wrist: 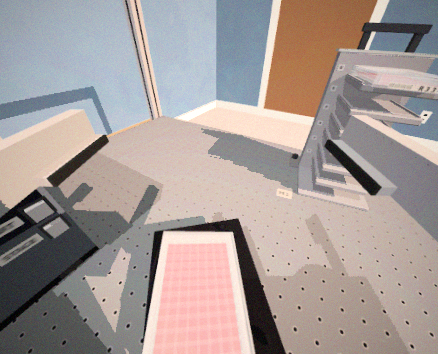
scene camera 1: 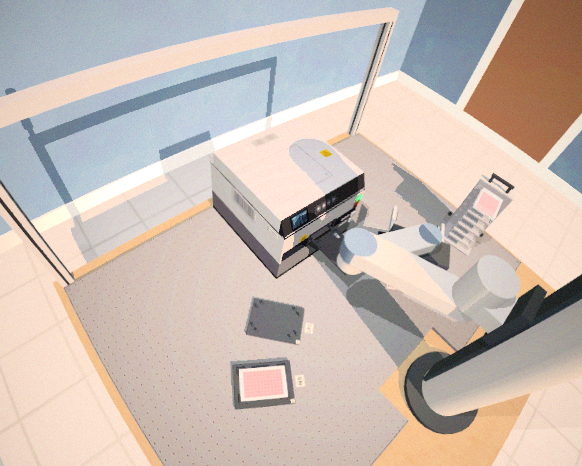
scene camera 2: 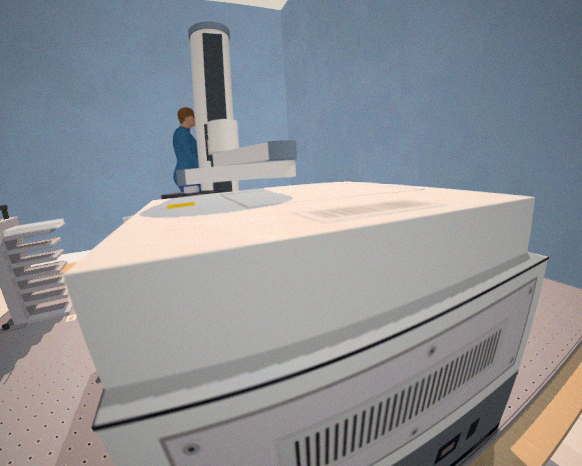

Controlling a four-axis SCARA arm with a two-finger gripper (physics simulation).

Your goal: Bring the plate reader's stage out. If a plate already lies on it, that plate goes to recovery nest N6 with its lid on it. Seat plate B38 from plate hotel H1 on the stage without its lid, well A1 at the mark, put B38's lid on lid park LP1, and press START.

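Pixels of known places: gripper, fingertip midpoint: (wrist: 215,127) (scene camera 1: 418,216); arm's base, link origin: (scene camera 1: 440,391).
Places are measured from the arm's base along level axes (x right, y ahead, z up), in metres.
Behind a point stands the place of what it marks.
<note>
My gripper (wrist: 215,127) @[x 0.270, y 0.428, z 0.234 m] is open in the wrist view, a dark pad on each finger and nothing between them. A pink-welled plate (wrist: 197,295) @[x 0.218, y 0.417, z 0.097 m] lies in a black holder (wrist: 260,305) @[x 0.247, y 0.362, z 0.073 m] at the bottom of that view; its label does not show. The plate reader (scene camera 1: 280,185) @[x -0.063, y 0.743, z 0.297 m] (scene camera 2: 300,300) @[x 0.109, y 0.971, z 0.266 m] has its dark stage (scene camera 1: 327,243) @[x 0.009, y 0.570, z 0.141 m] protruding at the front, partly hidden by the arm. Plate hotel H1 (scene camera 1: 465,200) @[x 0.611, y 0.369, z 0.157 m] (scene camera 2: 11,280) @[x 0.611, y 0.372, z 0.134 m] (wrist: 320,120) @[x 0.611, y 0.363, z 0.148 m] carries plate R33 (scene camera 1: 488,201) @[x 0.557, y 0.297, z 0.254 m] (wrist: 395,80) @[x 0.492, y 0.303, z 0.248 m] on its top shelf. Another pink plate (scene camera 1: 262,383) @[x -0.401, y 0.383, z 0.041 m] sits in a dark nest (scene camera 1: 237,400) @[x -0.479, y 0.392, z 0.025 m] whose label is unreadable.
An empty dark nest (scene camera 1: 274,320) @[x -0.249, y 0.507, z 0.022 m] lies between the plate-bearing nest and the reader. The arm's column (scene camera 1: 500,360) @[x -0.061, y 0.044, z 0.381 m] (scene camera 2: 215,75) @[x -0.003, y 0.077, z 0.690 m] stands opposite the reader's front. A frame post (scene camera 1: 370,80) @[x 0.687, y 1.007, z 0.316 m] rises at the deck's back corner. A person (scene camera 2: 185,145) stands beyond the column.
</note>
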